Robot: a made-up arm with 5 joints. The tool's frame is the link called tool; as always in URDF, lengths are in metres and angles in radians.
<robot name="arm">
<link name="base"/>
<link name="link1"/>
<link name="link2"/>
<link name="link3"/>
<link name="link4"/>
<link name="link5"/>
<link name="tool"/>
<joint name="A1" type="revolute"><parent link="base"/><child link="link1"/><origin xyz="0.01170 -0.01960 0.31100" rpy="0.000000 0.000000 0.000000"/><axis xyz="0 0 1"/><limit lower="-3.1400" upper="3.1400"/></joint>
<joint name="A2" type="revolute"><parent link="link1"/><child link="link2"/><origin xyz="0.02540 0.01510 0.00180" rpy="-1.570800 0.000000 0.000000"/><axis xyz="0 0 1"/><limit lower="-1.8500" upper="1.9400"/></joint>
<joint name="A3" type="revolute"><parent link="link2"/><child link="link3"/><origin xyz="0.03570 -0.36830 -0.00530" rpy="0.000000 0.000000 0.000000"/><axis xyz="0 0 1"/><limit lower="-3.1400" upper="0.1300"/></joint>
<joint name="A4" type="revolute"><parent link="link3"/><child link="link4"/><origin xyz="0.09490 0.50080 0.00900" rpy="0.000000 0.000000 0.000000"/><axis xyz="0 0 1"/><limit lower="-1.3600" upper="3.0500"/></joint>
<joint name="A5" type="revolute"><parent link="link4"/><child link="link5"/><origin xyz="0.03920 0.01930 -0.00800" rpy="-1.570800 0.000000 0.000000"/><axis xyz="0 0 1"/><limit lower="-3.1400" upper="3.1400"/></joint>
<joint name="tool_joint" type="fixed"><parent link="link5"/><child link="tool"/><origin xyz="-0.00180 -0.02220 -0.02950" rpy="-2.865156 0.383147 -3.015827"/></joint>
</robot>
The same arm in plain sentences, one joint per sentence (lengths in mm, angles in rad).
The arm has five revolute joints in a row. What follows holds with every joint at zero, and every direction is one of the base frame's.
Joint 1 lies 11.7 mm along +x and 19.6 mm along -y and 311.0 mm along +z from the base frame's origin and rotates about +z, from -3.1400 to 3.1400 rad.
Joint 2 lies 25.4 mm along +x and 15.1 mm along +y and 1.8 mm along +z from joint 1 and rotates about +y, from -1.8500 to 1.9400 rad.
Joint 3 lies 35.7 mm along +x and 5.3 mm along -y and 368.3 mm along +z from joint 2 and rotates about +y, from -3.1400 to 0.1300 rad.
Joint 4 lies 94.9 mm along +x and 9.0 mm along +y and 500.8 mm along -z from joint 3 and rotates about +y, from -1.3600 to 3.0500 rad.
Joint 5 lies 39.2 mm along +x and 8.0 mm along -y and 19.3 mm along -z from joint 4 and rotates about -z, from -3.1400 to 3.1400 rad.
The tool frame, which is the frame that the pose is given for, lies 1.8 mm along -x and 22.2 mm along +y and 29.5 mm along +z from joint 5; its axes are the base frame's turned by roll 0.2764, pitch -0.3831 and yaw 3.0158 rad (as in URDF: about the fixed x, then y, then z).

